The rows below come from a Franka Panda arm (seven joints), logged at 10 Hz.
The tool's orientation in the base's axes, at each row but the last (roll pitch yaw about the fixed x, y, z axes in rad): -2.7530, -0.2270, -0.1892; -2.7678, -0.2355, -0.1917; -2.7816, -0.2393, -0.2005; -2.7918, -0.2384, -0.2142; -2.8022, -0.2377, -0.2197; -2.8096, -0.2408, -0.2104; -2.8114, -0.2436, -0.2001; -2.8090, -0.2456, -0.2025; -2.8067, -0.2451, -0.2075
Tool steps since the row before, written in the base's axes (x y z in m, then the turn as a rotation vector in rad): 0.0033, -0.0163, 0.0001, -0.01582, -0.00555, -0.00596; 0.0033, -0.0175, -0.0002, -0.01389, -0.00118, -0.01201; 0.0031, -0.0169, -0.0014, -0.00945, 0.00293, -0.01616; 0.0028, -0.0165, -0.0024, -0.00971, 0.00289, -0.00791; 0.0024, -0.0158, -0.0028, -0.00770, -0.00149, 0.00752; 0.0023, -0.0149, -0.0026, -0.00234, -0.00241, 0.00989; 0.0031, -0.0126, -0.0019, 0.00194, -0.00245, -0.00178; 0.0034, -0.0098, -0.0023, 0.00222, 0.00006, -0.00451; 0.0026, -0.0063, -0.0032, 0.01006, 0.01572, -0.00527
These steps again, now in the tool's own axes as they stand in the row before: 0.0062, 0.0147, -0.0046, -0.01546, 0.00876, -0.00084; 0.0063, 0.0160, -0.0044, -0.01584, 0.00666, 0.00657; 0.0059, 0.0159, -0.0029, -0.01339, 0.00378, 0.01286; 0.0055, 0.0159, -0.0017, -0.01168, 0.00110, 0.00524; 0.0050, 0.0154, -0.0011, -0.00522, -0.00004, -0.00953; 0.0046, 0.0146, -0.0010, 0.00063, -0.00058, -0.01041; 0.0049, 0.0121, -0.0008, 0.00189, 0.00265, 0.00153; 0.0046, 0.0096, 0.0004, 0.00100, 0.00112, 0.00480; 0.0030, 0.0066, 0.0020, 0.00513, -0.01428, 0.01208
